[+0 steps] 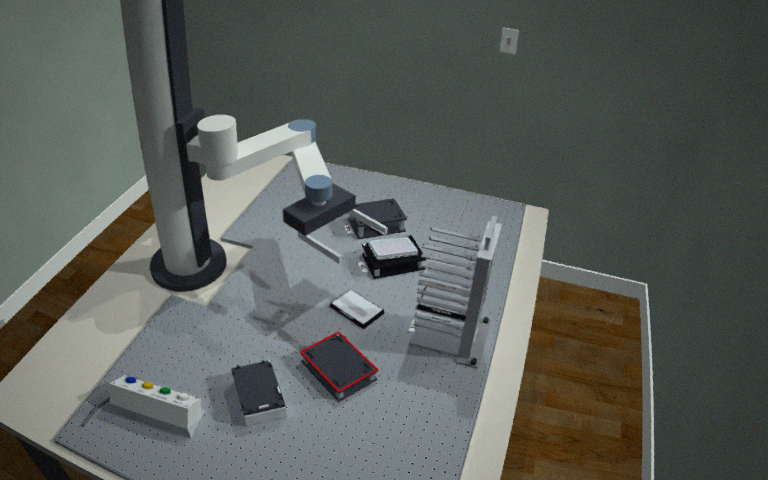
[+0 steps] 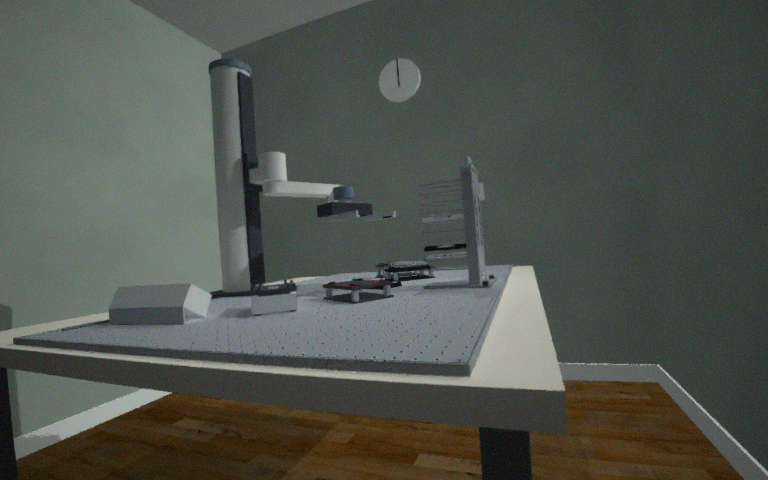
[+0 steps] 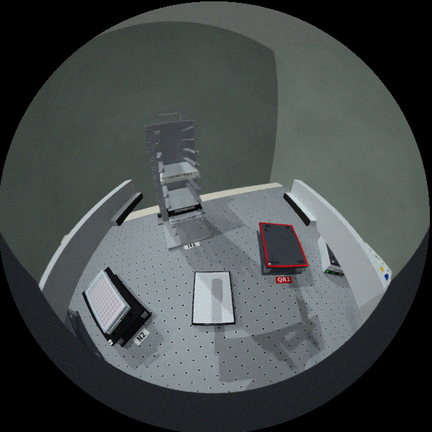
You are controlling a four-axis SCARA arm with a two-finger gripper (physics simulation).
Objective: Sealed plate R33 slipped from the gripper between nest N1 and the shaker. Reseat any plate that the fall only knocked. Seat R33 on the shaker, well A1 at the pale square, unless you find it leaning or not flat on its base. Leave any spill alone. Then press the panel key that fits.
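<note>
My gripper is open and empty, high above the deck. A plate with a pale top and black lower edge lies on the deck between nest N2 and the red-edged stand; it looks flat, and its label cannot be read. Another plate rests on nest N2; whether it is fully seated I cannot tell. The shaker bears no plate. The key panel has blue, yellow, green and white keys. No spill is discernible.
The red-edged stand QR1 is near the shaker. A tall rack holds a white plate and a black one. A dark nest is behind N2, partly behind a finger.
</note>
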